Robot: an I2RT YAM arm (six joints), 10 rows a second.
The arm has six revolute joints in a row. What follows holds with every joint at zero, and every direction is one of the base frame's.
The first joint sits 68 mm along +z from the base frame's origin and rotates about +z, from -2.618 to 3.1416 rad.
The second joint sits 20 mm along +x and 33.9 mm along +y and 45.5 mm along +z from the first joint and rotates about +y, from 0 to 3.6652 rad.
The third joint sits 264 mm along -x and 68.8 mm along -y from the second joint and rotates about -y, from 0 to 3.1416 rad.
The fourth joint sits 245 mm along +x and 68.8 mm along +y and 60 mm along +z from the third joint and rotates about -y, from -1.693 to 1.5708 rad.
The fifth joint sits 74 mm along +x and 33.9 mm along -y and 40.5 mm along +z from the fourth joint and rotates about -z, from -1.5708 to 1.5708 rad.
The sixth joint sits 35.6 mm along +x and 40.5 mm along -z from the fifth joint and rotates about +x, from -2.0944 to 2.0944 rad.
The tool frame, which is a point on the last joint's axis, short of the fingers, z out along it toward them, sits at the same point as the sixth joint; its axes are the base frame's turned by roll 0, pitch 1.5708 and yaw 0 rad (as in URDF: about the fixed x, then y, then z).
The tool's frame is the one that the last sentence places.
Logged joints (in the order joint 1, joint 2, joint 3, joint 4, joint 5, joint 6), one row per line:
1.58 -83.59 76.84 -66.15 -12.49 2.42
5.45 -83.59 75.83 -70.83 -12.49 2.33
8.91 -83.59 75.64 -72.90 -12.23 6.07
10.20 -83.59 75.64 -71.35 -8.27 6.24
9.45 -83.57 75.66 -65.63 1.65 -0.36
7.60 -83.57 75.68 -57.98 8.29 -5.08
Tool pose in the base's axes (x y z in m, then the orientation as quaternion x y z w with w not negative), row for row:
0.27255 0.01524 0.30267 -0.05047 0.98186 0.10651 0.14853
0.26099 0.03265 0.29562 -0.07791 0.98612 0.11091 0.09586
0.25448 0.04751 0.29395 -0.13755 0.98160 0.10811 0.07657
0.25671 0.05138 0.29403 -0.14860 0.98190 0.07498 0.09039
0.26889 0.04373 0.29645 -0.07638 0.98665 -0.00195 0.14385
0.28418 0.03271 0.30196 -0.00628 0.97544 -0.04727 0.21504
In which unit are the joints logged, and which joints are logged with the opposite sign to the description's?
The joints are logged in degrees. Opposite sign: joint 2, joint 6.
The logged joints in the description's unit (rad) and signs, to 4 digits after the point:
0.0276 1.4589 1.3411 -1.1545 -0.2180 -0.0422
0.0951 1.4589 1.3235 -1.2362 -0.2180 -0.0407
0.1555 1.4589 1.3202 -1.2723 -0.2135 -0.1059
0.1780 1.4589 1.3202 -1.2453 -0.1443 -0.1089
0.1649 1.4586 1.3205 -1.1455 0.0288 0.0063
0.1326 1.4586 1.3209 -1.0119 0.1447 0.0887

